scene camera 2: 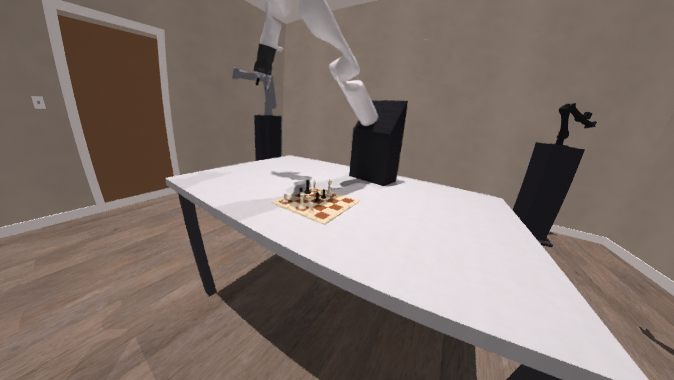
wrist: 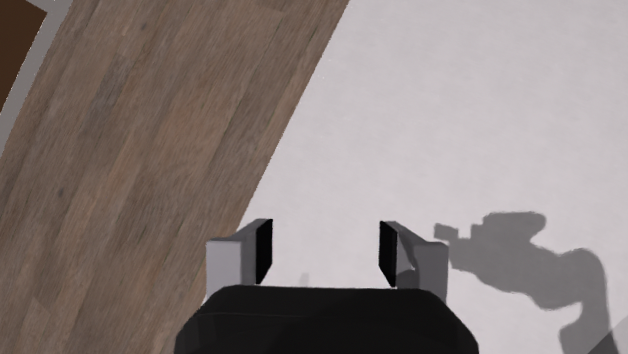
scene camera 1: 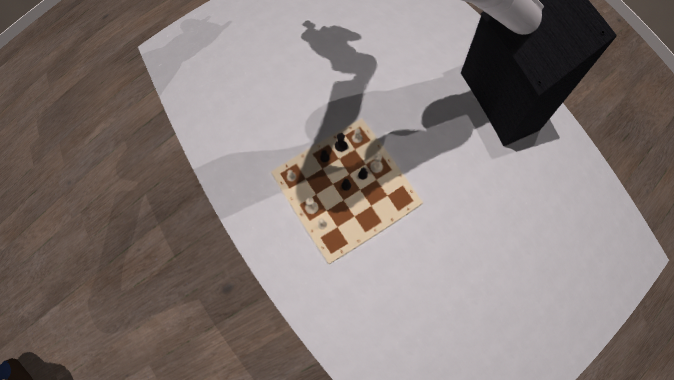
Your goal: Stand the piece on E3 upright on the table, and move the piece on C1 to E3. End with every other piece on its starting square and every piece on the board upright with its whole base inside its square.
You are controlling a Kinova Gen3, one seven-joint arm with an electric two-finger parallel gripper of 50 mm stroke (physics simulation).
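Frame: origin at the arm's base, x ahead, y left, z up, level; metres.
Where they show: gripper, between the fingertips: [scene camera 2: 261,86] [wrist: 325,243]; arm's base, origin of its link: [scene camera 2: 369,118] [scene camera 1: 521,13].
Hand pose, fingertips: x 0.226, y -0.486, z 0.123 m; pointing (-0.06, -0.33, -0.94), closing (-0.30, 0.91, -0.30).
Things, the pixels of their top centre, and the offset from my fingertips.
- chessboard, centre of its top: [scene camera 1: 346,187] [scene camera 2: 317,201] dx +0.205, dy +0.439, dz -0.422 m
- E3, centre of its top: [scene camera 1: 309,199] [scene camera 2: 302,192] dx +0.282, dy +0.424, dz -0.369 m
- C1, centre of its top: [scene camera 1: 324,151] [scene camera 2: 301,187] dx +0.195, dy +0.365, dz -0.390 m
- E1, centre of its top: [scene camera 1: 289,171] dx +0.270, dy +0.350, dz -0.390 m
- A1, centre of its top: [scene camera 1: 357,129] dx +0.118, dy +0.378, dz -0.378 m
- A3, centre of its top: [scene camera 1: 378,154] dx +0.133, dy +0.448, dz -0.358 m
- E4, centre of its top: [scene camera 1: 321,220] dx +0.289, dy +0.462, dz -0.390 m
- tall black piece, centre of its top: [scene camera 1: 340,135] dx +0.154, dy +0.368, dz -0.369 m
- C3, centre of its top: [scene camera 1: 346,180] dx +0.204, dy +0.436, dz -0.390 m
- B3, centre of its top: [scene camera 1: 363,169] dx +0.165, dy +0.443, dz -0.390 m
The chessboard [scene camera 1: 350,246] [scene camera 2: 344,209] lies on the table. The white piece on E3 [scene camera 1: 311,205] [scene camera 2: 301,201] stands upright at the board's left side in scene camera 1. The small black piece on C1 [scene camera 1: 325,156] [scene camera 2: 301,192] stands upright in the board's upper row, in the arm's shadow; it is partly hidden in scene camera 2. My gripper [scene camera 2: 263,81] [wrist: 325,243] is open and empty, high above the table and away from the board. The board does not show in the wrist view. In scene camera 1 the gripper is out of frame.
White pieces stand on E1 [scene camera 1: 291,175], A1 [scene camera 1: 358,135], A3 [scene camera 1: 377,165] and E4 [scene camera 1: 322,223]. A tall black piece [scene camera 1: 341,143] is on B1, beside C1. Black pieces stand on C3 [scene camera 1: 346,184] and B3 [scene camera 1: 363,173]. The black pedestal [scene camera 1: 500,100] [scene camera 2: 375,155] carries the arm.
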